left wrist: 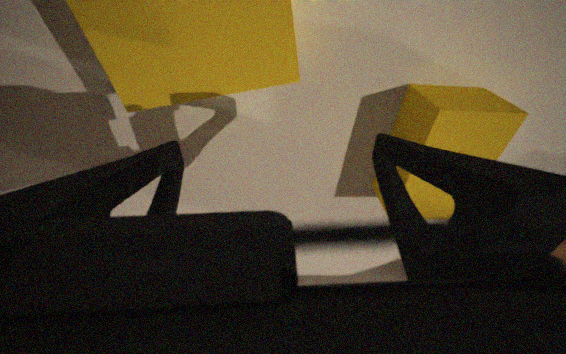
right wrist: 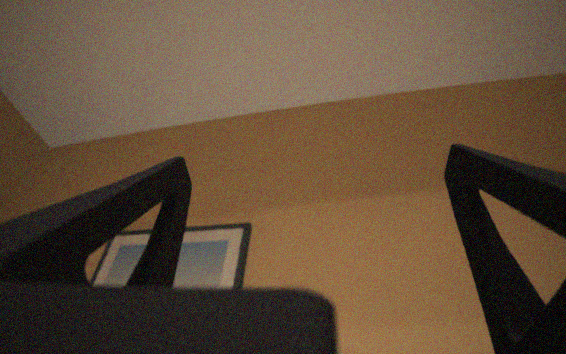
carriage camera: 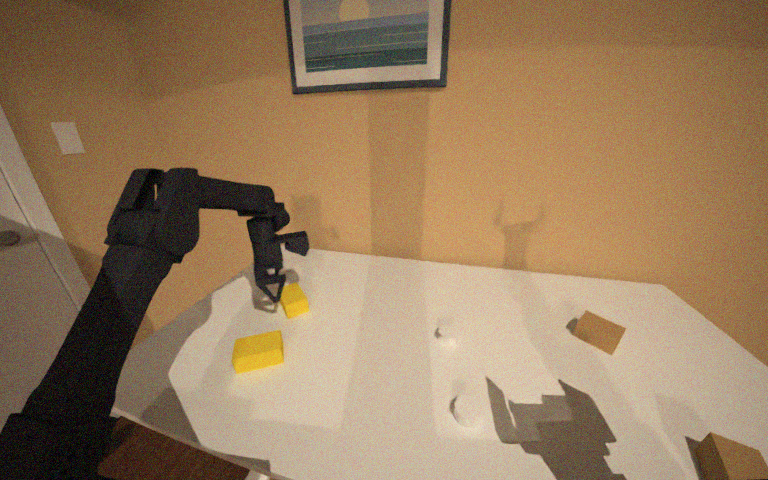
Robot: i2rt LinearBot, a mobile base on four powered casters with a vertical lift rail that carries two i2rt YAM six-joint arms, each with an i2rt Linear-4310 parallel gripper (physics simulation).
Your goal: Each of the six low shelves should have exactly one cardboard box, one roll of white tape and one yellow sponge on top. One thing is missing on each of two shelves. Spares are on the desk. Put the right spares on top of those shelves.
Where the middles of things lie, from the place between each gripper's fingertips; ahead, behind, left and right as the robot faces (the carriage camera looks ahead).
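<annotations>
Framed picture [carriage camera: 327, 53]: well above my left hand, well ahead of it, a good way to the right of it.
From my right hand, framed picture: far above, far ahead, far to the left.
</annotations>
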